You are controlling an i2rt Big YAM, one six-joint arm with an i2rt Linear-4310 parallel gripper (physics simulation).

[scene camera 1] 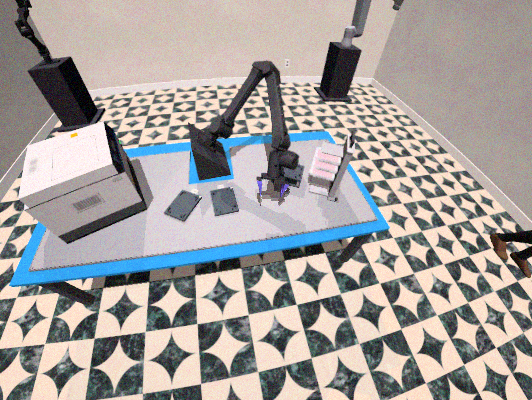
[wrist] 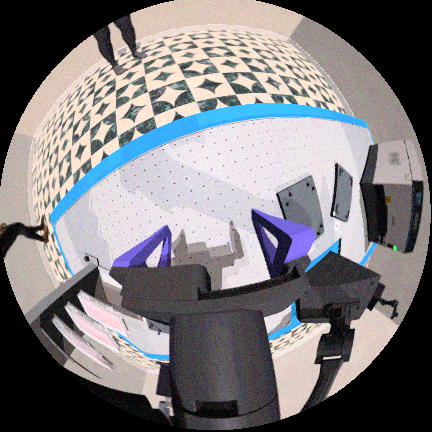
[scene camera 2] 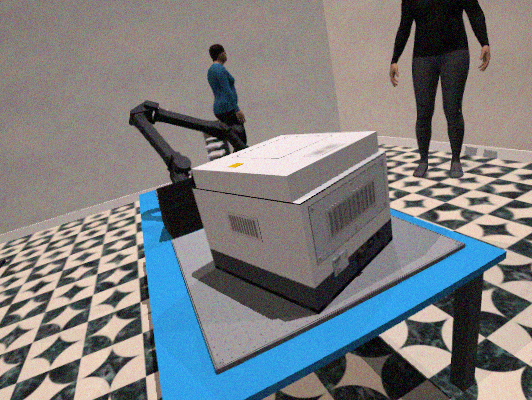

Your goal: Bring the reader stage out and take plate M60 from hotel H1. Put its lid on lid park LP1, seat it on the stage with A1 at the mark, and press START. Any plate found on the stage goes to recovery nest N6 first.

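Places are measured from the arm's base along level axes (x ahead, y left, z up), in millimetres.
Pixels of known places: gripper, between the fingertips: (scene camera 1: 270, 196) (wrist: 208, 221); arm's base, origin of its link: (scene camera 1: 204, 142) (wrist: 341, 308) (scene camera 2: 186, 193).
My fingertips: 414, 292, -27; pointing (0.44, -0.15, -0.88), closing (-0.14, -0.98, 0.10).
Observation:
Ahead of a thing's pixels: the offset from my fingertips to its top centre, as dx, dy, dz. "*": to the spot under its first point. Level surfaces: height alone.
My gripper (scene camera 1: 272, 193) (wrist: 208, 221) is open and empty, its purple fingers wide apart above the pegboard-like mat, left of the plate hotel in scene camera 1. The hotel (scene camera 1: 342, 174) stands at the table's right end and holds several pink-topped plates @[-129, +311, +60] (scene camera 1: 326, 166) @[-129, +311, +7] (wrist: 96, 320) in a stack; their labels are unreadable. The white reader @[-186, -856, +214] (scene camera 1: 75, 175) (scene camera 2: 260, 235) (wrist: 393, 200) stands at the opposite end, with a small green light. Its stage cannot be made out. Two flat dark holders @[* -81, -421, -96] (scene camera 1: 183, 205) @[* -78, -216, -98] (scene camera 1: 224, 201) (wrist: 301, 202) (wrist: 342, 192) lie between; which is LP1 or N6 cannot be told.
A third dark holder @[-213, +150, -32] (scene camera 1: 294, 176) lies beside the hotel, partly behind the wrist. The arm's black base (scene camera 1: 210, 160) (scene camera 2: 179, 207) stands at the blue table's @[dz -121] (scene camera 1: 200, 254) back edge. Two people (scene camera 2: 225, 90) (scene camera 2: 440, 85) stand on the floor beyond the table.

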